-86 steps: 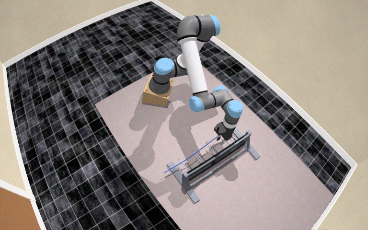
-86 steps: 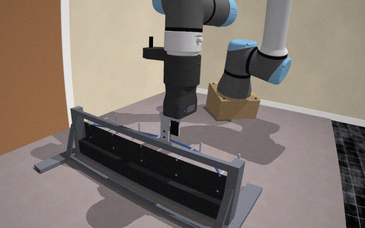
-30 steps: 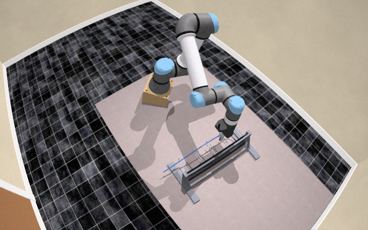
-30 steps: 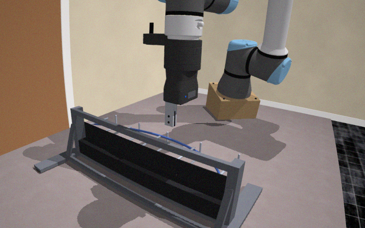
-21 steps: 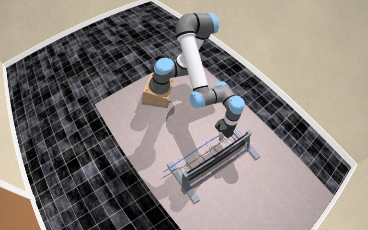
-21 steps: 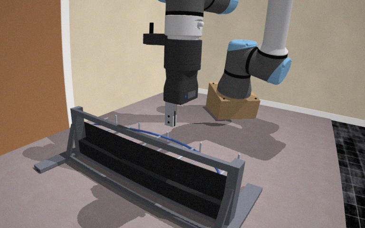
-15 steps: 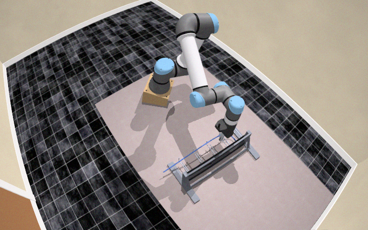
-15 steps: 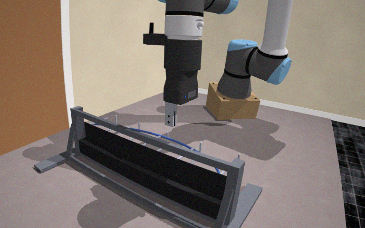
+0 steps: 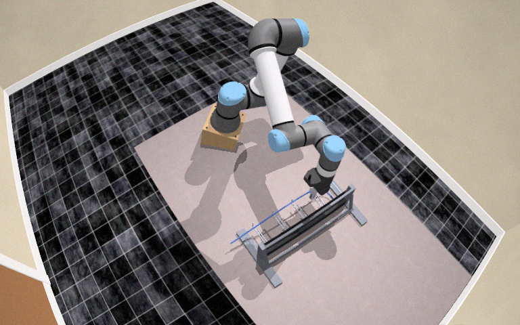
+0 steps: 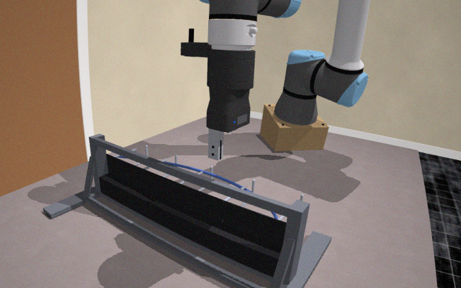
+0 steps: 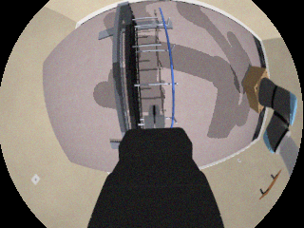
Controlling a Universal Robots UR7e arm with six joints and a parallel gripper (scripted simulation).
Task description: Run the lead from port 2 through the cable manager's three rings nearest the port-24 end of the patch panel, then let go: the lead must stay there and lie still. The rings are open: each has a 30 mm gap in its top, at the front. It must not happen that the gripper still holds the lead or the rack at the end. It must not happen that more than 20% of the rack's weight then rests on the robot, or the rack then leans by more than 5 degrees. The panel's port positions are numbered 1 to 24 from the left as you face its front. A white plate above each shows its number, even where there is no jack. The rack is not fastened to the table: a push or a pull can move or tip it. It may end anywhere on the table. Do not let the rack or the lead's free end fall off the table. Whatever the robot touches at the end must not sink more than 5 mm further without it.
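Now: the rack 6 cm ahead of my hand, 5 cm to the right of it and 10 cm below it.
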